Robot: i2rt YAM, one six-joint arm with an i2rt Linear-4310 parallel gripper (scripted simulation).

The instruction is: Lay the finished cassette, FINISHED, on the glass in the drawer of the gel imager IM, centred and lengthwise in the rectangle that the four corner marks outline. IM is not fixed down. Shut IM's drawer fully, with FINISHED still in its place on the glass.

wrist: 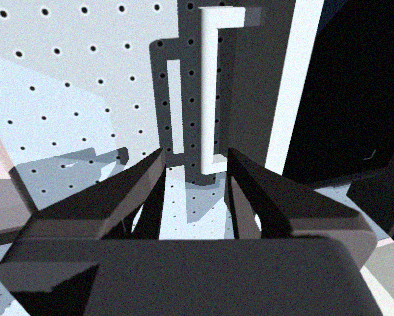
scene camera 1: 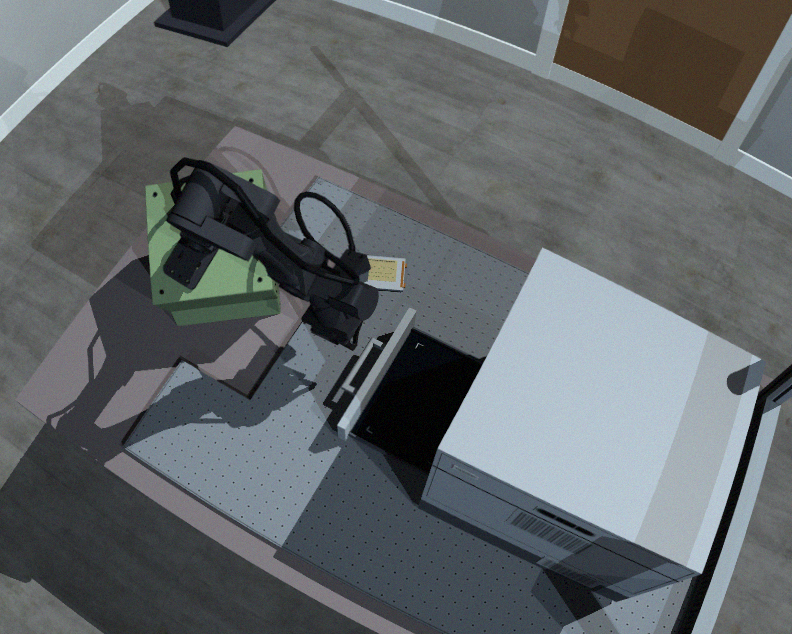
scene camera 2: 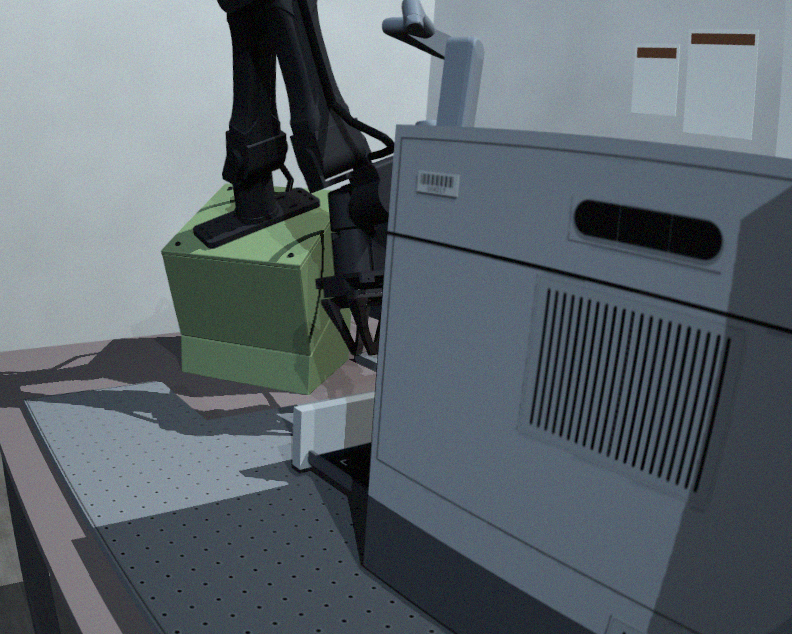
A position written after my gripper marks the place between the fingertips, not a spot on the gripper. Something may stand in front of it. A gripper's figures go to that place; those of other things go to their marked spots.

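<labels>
A cassette FINISHED [scene camera 1: 386, 273] is 153 cm from the lens. My gripper [scene camera 1: 346, 345] is 133 cm from the lens; a gel imager IM [scene camera 1: 599, 441] is 102 cm from the lens. The marked spots on the cassette FINISHED and the gel imager IM are 69 cm apart.
</labels>
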